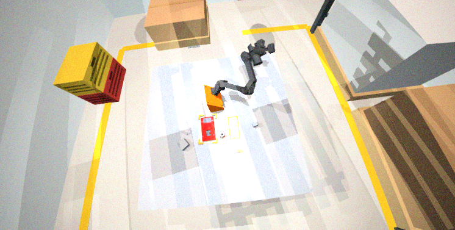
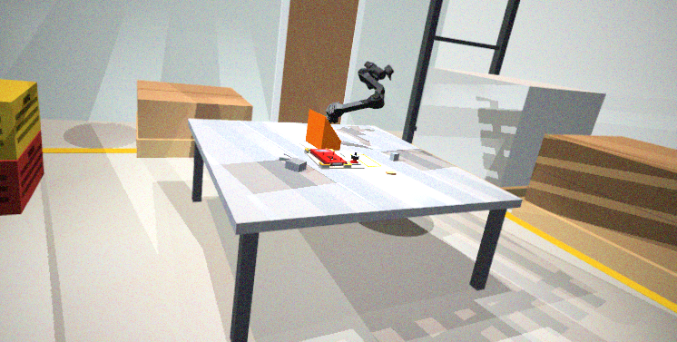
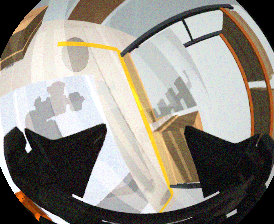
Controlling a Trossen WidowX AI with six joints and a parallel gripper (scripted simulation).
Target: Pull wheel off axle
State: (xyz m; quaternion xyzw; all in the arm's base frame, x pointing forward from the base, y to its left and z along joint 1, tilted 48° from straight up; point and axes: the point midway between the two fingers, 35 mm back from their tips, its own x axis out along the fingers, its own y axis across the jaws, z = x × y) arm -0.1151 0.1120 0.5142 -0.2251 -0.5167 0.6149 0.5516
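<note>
Now: gripper tip 50 cm short of the wheel, 47 cm to the left of it and 31 cm above it.
</note>
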